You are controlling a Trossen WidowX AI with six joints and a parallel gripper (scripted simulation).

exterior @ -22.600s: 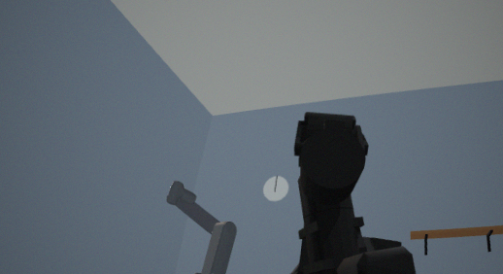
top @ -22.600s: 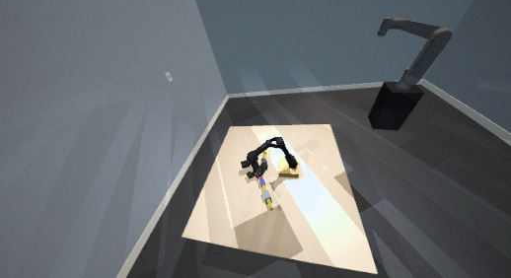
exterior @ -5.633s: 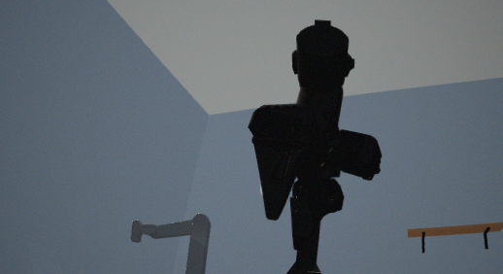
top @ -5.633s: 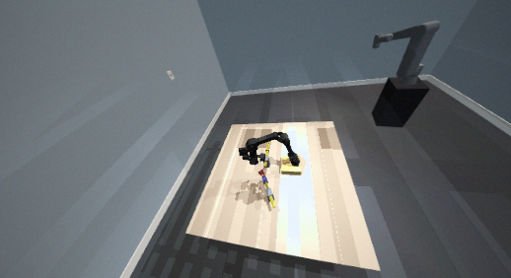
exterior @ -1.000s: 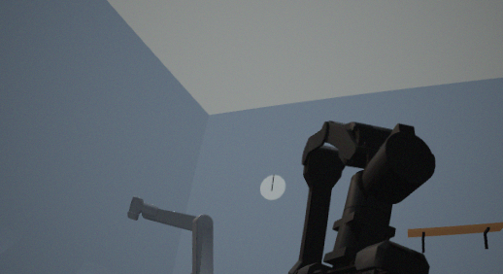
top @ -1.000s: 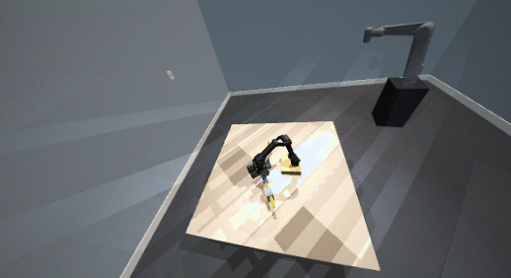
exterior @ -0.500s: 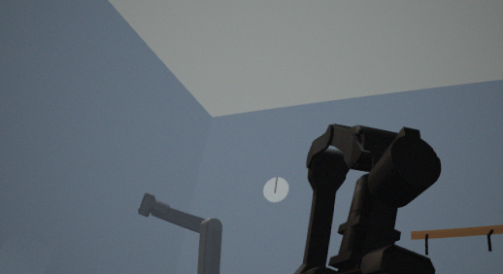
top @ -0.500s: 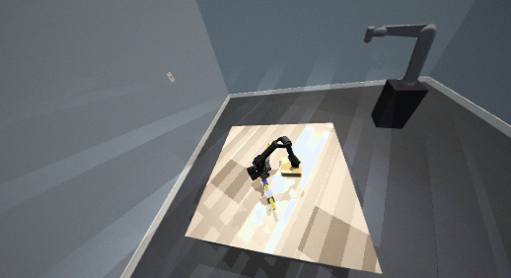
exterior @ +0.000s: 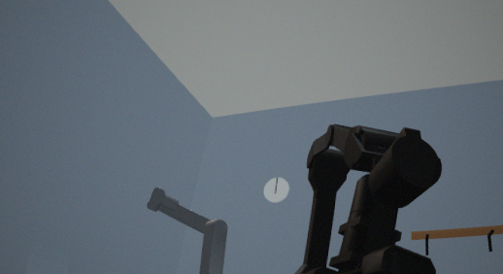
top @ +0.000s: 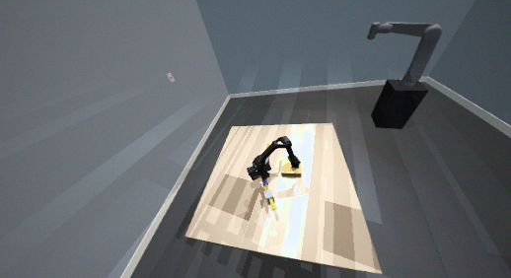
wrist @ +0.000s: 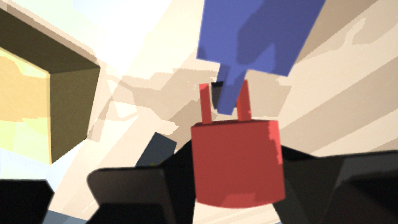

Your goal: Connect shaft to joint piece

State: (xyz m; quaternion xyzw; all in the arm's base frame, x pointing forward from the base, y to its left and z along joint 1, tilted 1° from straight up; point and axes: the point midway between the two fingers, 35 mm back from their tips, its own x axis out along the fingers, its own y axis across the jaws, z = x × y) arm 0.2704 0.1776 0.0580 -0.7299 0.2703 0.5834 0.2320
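The red joint piece is 30 mm above my gripper tip, 20 mm behind it and 10 mm to the left of it.
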